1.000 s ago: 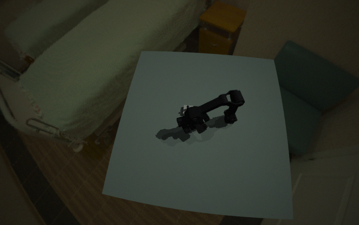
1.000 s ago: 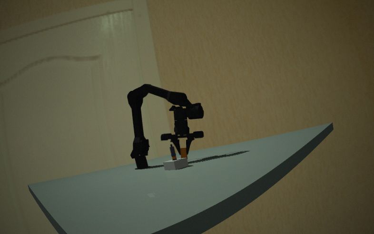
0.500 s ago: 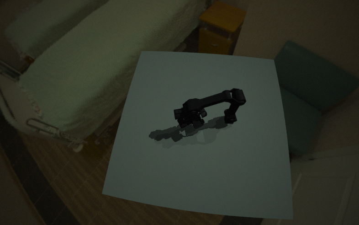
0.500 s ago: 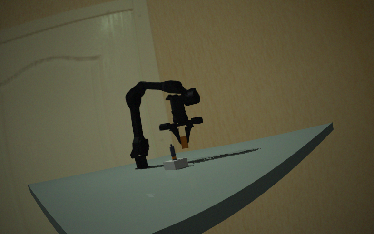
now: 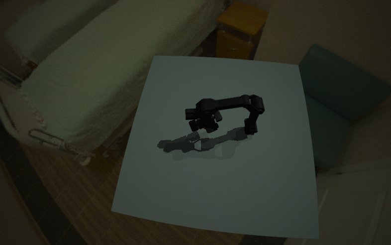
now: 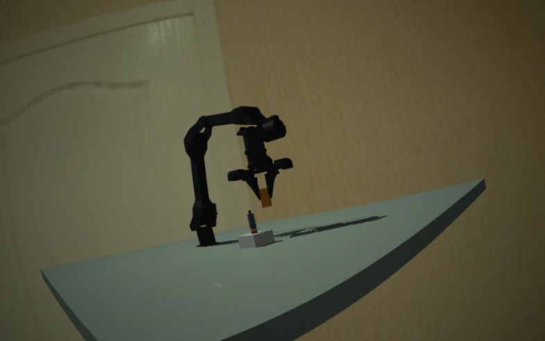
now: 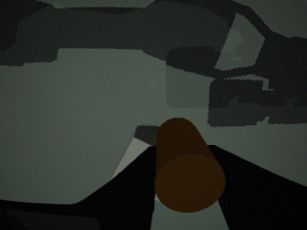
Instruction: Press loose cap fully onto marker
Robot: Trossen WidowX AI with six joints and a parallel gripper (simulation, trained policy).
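My gripper tip is 2 cm short of the holder block, 8 cm to the left of it and 10 cm above it. The rest, counted from my gripper tip: orange cap: right at my gripper tip.
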